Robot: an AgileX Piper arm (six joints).
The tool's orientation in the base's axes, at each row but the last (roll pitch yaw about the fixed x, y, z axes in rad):
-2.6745, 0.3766, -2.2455
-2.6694, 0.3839, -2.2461
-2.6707, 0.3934, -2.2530
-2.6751, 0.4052, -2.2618
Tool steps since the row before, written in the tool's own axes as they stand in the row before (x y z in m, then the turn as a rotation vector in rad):
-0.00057, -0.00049, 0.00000, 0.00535, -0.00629, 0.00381
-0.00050, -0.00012, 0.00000, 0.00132, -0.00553, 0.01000
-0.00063, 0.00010, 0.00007, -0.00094, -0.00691, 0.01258
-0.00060, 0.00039, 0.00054, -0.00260, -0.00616, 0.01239
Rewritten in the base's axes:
0.00062, 0.00008, 0.00041, 0.00275, -0.00830, -0.00250
0.00036, 0.00028, 0.00024, 0.00813, -0.00501, -0.00642
0.00035, 0.00052, 0.00014, 0.01171, -0.00440, -0.00710
0.00044, 0.00069, -0.00037, 0.01214, -0.00270, -0.00660

